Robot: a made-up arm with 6 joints.
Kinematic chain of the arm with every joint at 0, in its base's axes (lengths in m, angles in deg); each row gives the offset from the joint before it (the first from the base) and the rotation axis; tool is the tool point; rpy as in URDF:
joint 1: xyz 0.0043 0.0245 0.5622 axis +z
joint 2: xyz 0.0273 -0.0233 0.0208 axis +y
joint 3: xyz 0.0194 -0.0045 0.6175 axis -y
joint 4: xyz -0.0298 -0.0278 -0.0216 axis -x
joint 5: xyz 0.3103 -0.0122 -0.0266 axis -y
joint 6: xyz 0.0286 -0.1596 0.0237 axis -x
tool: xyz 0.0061 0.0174 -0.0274 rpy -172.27 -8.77 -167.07
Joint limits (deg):
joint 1: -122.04..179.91
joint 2: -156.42..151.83
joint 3: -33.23..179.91
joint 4: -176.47..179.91
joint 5: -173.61..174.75
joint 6: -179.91..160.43
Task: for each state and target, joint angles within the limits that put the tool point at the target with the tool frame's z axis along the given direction. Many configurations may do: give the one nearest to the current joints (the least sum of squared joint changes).
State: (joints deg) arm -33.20 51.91 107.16 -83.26 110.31 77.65
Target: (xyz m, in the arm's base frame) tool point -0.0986 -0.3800 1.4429 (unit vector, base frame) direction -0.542 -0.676 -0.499
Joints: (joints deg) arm -70.98 15.31 102.86 -34.69 73.52 108.34
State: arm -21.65 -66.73 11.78 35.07 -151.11 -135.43
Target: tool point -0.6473 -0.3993 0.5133 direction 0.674 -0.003 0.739
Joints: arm 15.89 -114.47 11.47 52.74 -172.19 -148.77
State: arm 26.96 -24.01 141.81 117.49 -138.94 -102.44
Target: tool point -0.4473 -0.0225 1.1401 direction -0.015 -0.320 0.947
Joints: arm -6.55 -14.79 146.34 104.98 -128.10 -115.42
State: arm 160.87 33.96 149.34 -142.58 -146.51 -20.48
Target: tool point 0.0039 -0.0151 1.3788 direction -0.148 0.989 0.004
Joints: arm 166.41 14.29 179.39 -109.87 -151.28 -22.37
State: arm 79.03 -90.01 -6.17 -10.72 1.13 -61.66
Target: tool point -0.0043 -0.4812 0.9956 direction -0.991 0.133 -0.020
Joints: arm 68.08 -81.30 5.31 -35.18 13.50 -79.53
